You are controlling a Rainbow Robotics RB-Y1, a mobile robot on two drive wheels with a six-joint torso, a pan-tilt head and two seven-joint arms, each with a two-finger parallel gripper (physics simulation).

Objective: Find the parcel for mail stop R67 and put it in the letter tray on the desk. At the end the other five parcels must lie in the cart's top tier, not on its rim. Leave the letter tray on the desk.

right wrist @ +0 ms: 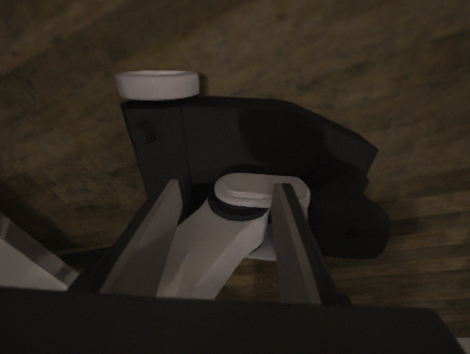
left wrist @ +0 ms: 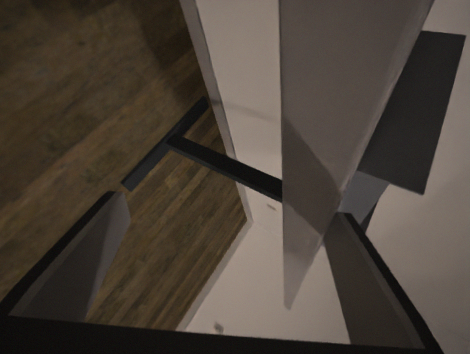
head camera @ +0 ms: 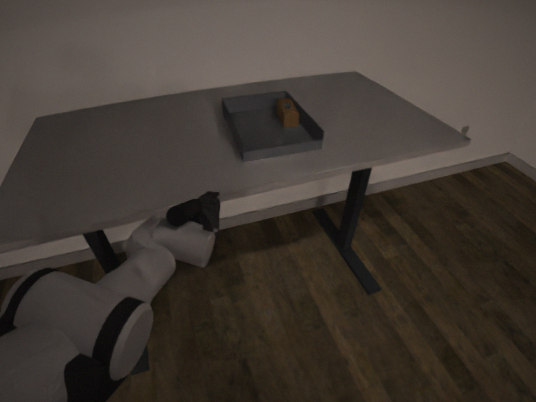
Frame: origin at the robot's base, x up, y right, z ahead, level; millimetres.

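Where they show: left gripper, fingertip midpoint: (left wrist: pixel 229 215) (head camera: pixel 215 214); right gripper, fingertip midpoint: (right wrist: pixel 226 194).
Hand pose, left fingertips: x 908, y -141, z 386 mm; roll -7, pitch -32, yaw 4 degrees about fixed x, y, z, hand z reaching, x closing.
After its pixels a point has its place.
An orange-brown parcel (head camera: pixel 288 114) @(x 1001, y 65, z 786 mm) lies inside the grey letter tray (head camera: pixel 282 151) @(x 966, y 40, z 603 mm) (left wrist: pixel 417 110) @(x 986, y -113, z 686 mm), by the tray's right wall in the head camera. A small label shows on its top but is too small to read. The tray stands on the grey desk (head camera: pixel 125 145) @(x 950, y -480, z 668 mm) (left wrist: pixel 325 75) @(x 937, y -214, z 380 mm). My left gripper (head camera: pixel 215 211) @(x 908, y -141, z 385 mm) (left wrist: pixel 229 215) @(x 908, y -141, z 385 mm) is open and empty, at the desk's front edge in the head camera, to the left of and nearer than the tray. My right gripper (right wrist: pixel 226 194) @(x 533, y 265, z -235 mm) is partly open and empty, above the robot's base. The cart and the other parcels do not show.
A dark desk leg (head camera: pixel 354 200) @(x 423, y 447, z 1003 mm) (left wrist: pixel 225 165) @(x 424, y 440, z 1021 mm) with a floor foot (head camera: pixel 357 265) stands under the right part of the desk. A pale wall (head camera: pixel 150 45) @(x 1153, y -498, z 1140 mm) is behind the desk. The robot's black base (right wrist: pixel 220 135) @(x 169, y 158, z -168 mm) and a white wheel (right wrist: pixel 157 86) show below the right gripper.
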